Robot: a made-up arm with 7 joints.
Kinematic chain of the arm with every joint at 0, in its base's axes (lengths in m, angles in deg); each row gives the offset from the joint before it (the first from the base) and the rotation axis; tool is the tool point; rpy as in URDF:
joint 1: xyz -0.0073 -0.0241 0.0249 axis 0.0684 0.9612 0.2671
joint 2: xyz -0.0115 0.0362 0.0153 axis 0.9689 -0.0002 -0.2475
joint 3: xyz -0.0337 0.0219 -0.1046 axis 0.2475 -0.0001 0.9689
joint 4: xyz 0.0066 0.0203 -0.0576 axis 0.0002 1 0
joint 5: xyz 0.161 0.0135 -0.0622 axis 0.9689 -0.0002 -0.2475
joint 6: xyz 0.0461 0.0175 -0.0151 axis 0.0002 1 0
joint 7: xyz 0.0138 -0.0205 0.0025 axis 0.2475 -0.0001 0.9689
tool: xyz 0.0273 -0.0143 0.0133 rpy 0 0 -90
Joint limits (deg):
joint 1: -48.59..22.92
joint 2: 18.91..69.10
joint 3: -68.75..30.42
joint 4: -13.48..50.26
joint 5: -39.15..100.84
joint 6: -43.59..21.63
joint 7: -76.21..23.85
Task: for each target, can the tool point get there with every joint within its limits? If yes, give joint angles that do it. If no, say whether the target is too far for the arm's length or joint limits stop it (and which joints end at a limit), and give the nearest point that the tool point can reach.
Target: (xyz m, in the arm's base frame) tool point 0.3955 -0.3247 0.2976
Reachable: no: too far | nearest point 0.2491 -0.0987 0.0474 | short by 0.368 m
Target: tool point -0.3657 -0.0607 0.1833
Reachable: no: joint limits stop it (at a limit: joint 1, joint 3, joint 4, joint 6) | nearest point -0.0792 -0.0523 -0.1766 | short by 0.460 m
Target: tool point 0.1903 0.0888 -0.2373
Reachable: yes | joints -12.70 34.97 -28.23 28.04 -16.49 -5.65 -23.04
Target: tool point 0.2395 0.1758 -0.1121
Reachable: yes | joints -14.22 63.87 -17.32 5.41 70.64 7.58 -27.02
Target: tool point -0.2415 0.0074 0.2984
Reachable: no: joint limits stop it (at a limit: joint 1, joint 2, joint 3, joint 4, joint 5, joint 6, joint 7) | nearest point 0.0817 0.1445 0.2498 | short by 0.354 m
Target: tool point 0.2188 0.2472 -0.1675
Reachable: yes | joints -27.19 59.08 -28.70 43.12 54.39 -11.25 -0.70
